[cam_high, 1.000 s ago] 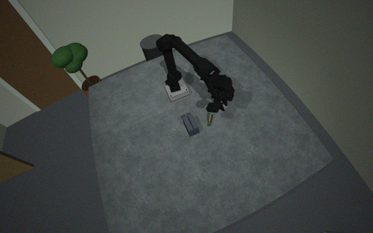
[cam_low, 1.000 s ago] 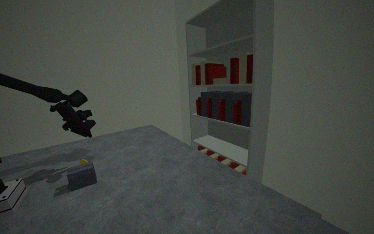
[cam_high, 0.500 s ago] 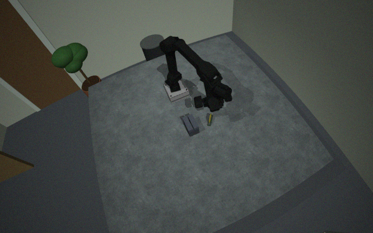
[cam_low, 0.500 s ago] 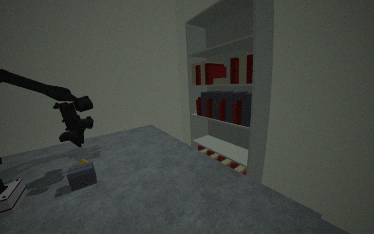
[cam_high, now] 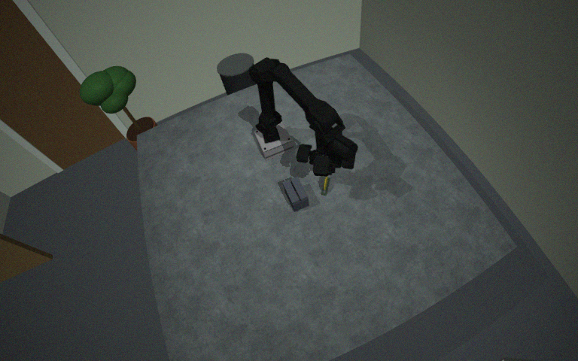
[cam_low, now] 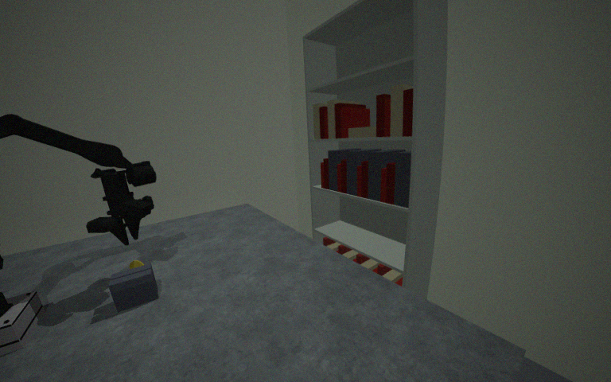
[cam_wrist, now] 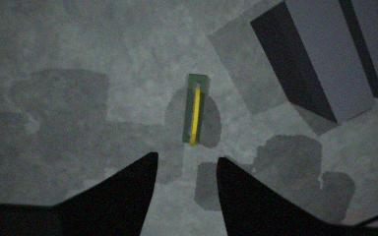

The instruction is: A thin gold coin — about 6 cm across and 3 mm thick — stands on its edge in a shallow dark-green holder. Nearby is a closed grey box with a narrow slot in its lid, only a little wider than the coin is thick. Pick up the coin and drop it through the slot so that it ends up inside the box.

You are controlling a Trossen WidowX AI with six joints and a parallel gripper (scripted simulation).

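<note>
Right now the gold coin is 9 cm below my gripper tip.
</note>
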